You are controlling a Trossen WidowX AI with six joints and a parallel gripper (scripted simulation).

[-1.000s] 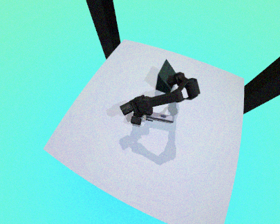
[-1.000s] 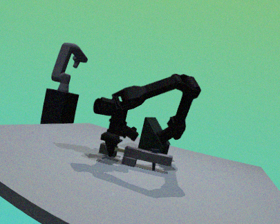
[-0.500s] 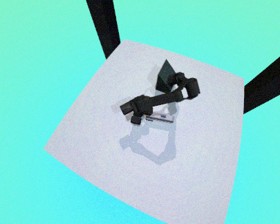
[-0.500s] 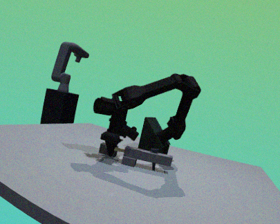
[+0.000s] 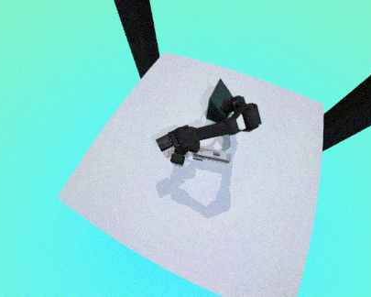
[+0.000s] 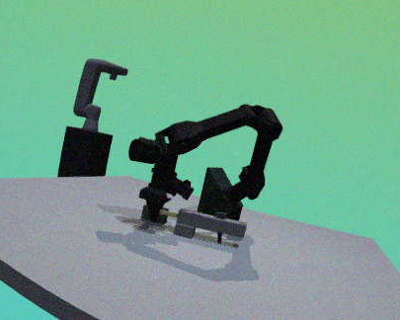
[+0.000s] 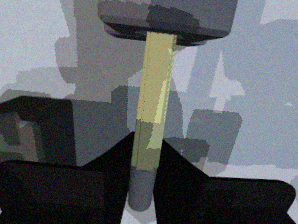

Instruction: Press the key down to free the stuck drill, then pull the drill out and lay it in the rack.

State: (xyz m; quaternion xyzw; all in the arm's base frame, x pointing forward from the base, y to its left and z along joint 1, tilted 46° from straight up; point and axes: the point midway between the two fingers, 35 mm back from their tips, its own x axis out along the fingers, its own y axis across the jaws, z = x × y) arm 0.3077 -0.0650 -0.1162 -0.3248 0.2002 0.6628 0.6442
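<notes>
The drill is 1 cm behind my gripper tip, 4 cm to the left of it and 3 cm above it. The rest, counted from my gripper tip: key (3 cm behind, 17 cm to the left, 4 cm above); then rack (7 cm behind, 3 cm to the right, 1 cm above).
</notes>
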